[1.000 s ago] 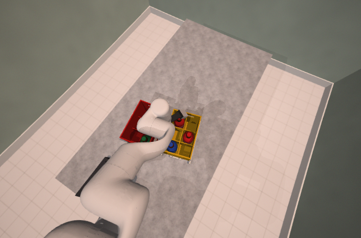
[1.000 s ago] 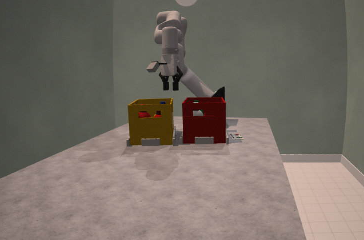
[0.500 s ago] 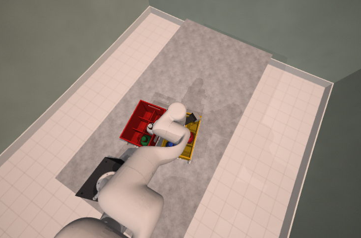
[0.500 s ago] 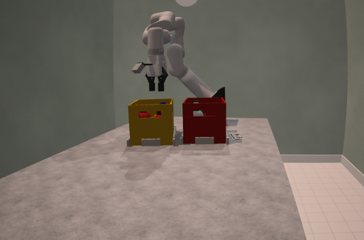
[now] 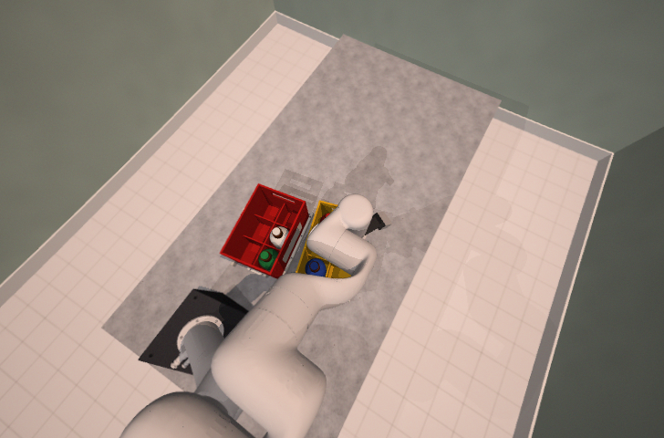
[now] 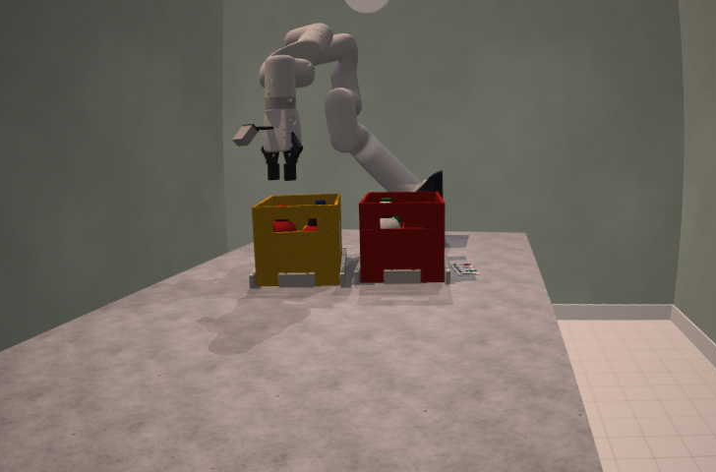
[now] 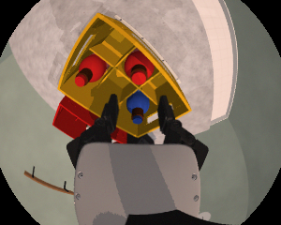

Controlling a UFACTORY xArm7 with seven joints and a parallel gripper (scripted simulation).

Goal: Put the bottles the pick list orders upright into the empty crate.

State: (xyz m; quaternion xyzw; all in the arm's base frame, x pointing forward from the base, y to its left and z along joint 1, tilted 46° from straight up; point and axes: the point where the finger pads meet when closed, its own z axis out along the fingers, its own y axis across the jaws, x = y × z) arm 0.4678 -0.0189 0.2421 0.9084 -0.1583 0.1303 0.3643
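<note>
Now: the yellow crate 20 mm behind my hand, 40 mm to the left of it and 160 mm below it. Also, from my hand: blue bottle: 110 mm behind, 50 mm to the left, 150 mm below; green-labelled bottle: 190 mm behind, 200 mm to the left, 150 mm below; white bottle: 100 mm behind, 220 mm to the left, 150 mm below.
</note>
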